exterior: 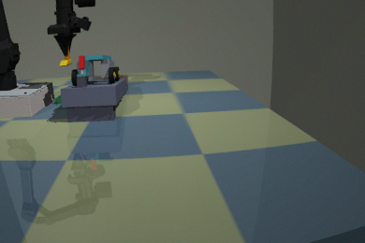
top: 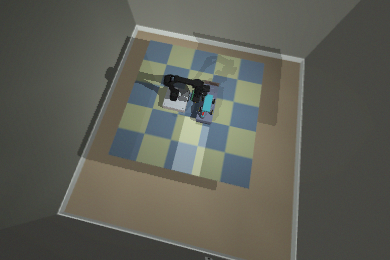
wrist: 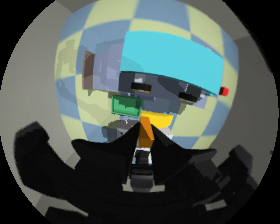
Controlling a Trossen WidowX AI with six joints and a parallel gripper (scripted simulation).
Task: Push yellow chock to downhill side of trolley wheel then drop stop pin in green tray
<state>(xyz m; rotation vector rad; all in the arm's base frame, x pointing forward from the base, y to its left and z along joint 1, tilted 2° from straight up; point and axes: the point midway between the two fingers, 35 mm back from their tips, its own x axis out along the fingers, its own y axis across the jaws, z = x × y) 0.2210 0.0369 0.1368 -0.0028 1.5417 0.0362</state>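
Right now the red-headed stop pin is 9 cm ahead of my gripper tip, 16 cm to the right of it and 3 cm below it. The rest, counted from my gripper tip: grey ramp 11 cm ahead, 4 cm to the right, 12 cm below; then yellow chock 2 cm to the right, 1 cm below; then trolley 11 cm ahead, 4 cm to the right, 5 cm below.
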